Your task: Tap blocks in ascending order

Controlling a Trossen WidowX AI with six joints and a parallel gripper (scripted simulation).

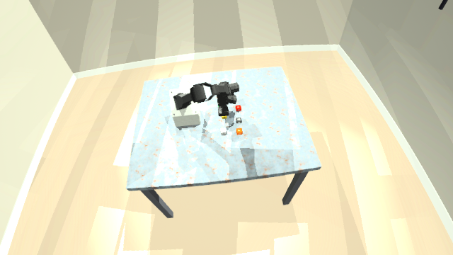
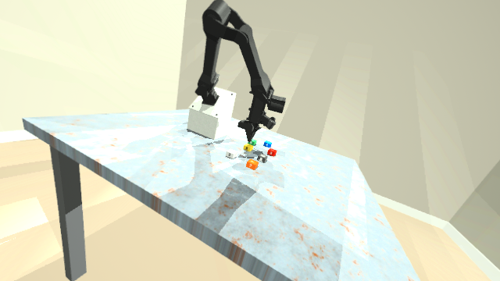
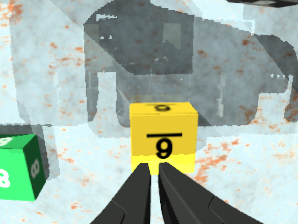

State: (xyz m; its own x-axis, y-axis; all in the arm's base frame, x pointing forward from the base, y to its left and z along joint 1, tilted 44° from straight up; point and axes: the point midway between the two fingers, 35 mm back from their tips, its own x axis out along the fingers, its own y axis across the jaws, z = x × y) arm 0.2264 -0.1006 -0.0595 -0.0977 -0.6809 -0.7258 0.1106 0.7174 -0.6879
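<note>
The yellow block is 10 mm to the right of my gripper tip and 20 mm below it. Also, from my gripper tip: black block 80 mm ahead, 70 mm to the right, 20 mm below; green block 80 mm to the left, 20 mm below; red block 110 mm ahead, 30 mm to the left, 20 mm below.
</note>
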